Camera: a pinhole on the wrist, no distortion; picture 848 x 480 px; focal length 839.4 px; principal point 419.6 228.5 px. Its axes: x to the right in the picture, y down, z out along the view. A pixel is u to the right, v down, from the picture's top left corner.
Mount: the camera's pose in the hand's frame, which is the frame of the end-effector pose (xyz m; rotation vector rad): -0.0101 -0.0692 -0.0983 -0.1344 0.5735 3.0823
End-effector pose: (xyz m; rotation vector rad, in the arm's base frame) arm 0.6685 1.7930 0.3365 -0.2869 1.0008 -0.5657
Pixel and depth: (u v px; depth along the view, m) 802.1 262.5 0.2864
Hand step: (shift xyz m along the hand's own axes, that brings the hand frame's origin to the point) -0.1643 0.0212 0.1610
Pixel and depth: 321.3 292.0 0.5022
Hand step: 0.0058 0.0764 0.3871
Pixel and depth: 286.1 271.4 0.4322
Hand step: 0.0219 0.0663 0.3172
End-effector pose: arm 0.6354 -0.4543 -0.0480 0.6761 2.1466 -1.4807
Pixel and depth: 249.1 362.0 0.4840
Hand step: 0.0460 0.0340 0.3876
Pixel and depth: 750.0 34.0 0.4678
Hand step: -0.2305 0.1977 0.2820
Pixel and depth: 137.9 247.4 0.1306
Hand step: 0.0226 -0.0245 0.0279
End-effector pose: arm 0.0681 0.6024 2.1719 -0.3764 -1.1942 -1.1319
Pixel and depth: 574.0 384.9 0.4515
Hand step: -0.1321 0.0134 0.3445
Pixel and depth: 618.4 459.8 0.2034
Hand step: -0.0761 -0.0490 0.1068
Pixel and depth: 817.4 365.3 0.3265
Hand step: -0.1925 -0.0035 0.2112
